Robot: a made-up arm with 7 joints.
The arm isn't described. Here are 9 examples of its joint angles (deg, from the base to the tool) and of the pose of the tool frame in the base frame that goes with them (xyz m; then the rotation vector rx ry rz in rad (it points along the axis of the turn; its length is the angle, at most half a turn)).
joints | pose
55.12 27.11 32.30 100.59 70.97 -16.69 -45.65 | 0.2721 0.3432 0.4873 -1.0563 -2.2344 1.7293
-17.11 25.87 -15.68 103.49 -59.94 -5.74 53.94 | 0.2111 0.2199 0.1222 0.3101 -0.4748 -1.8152
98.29 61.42 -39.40 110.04 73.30 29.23 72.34 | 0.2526 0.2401 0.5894 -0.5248 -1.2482 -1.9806
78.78 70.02 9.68 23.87 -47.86 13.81 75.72 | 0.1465 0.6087 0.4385 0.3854 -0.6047 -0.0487
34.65 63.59 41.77 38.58 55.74 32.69 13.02 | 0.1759 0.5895 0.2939 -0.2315 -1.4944 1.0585
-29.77 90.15 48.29 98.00 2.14 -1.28 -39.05 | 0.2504 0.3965 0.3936 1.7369 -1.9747 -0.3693
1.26 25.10 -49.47 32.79 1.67 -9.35 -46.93 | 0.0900 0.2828 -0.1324 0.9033 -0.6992 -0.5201
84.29 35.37 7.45 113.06 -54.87 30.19 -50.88 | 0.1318 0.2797 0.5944 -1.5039 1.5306 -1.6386
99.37 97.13 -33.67 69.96 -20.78 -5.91 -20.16 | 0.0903 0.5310 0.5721 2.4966 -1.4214 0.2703
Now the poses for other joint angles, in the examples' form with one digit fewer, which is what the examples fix.
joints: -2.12 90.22 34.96 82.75 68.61 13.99 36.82
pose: 0.225 0.463 0.423 0.075 -1.528 -0.524
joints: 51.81 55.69 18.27 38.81 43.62 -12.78 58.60
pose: 0.287 0.560 0.269 0.016 -2.073 -0.151
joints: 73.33 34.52 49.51 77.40 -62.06 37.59 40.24
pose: 0.153 0.477 0.464 0.766 -1.223 0.801
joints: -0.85 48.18 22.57 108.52 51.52 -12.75 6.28
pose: 0.265 0.348 0.244 -0.038 -2.069 -0.063
